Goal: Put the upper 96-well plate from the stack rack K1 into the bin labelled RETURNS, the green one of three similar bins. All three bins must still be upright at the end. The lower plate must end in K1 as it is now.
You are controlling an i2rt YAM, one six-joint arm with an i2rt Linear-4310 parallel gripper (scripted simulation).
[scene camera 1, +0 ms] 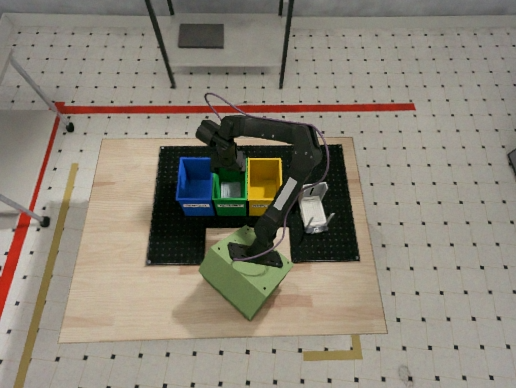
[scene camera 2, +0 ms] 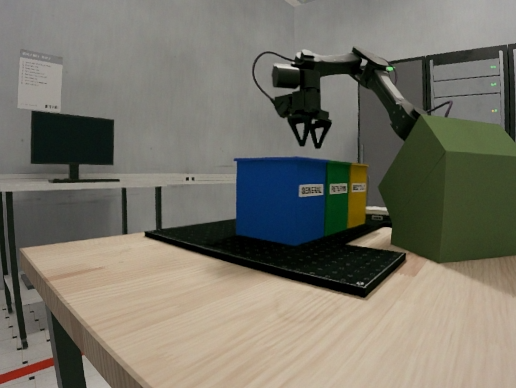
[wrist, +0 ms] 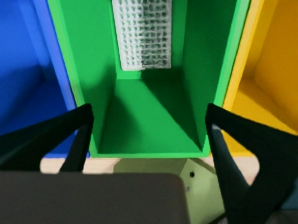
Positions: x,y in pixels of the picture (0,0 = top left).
Labels:
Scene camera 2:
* my gripper: 310,147
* yellow bin: 357,174
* blue bin: 282,199

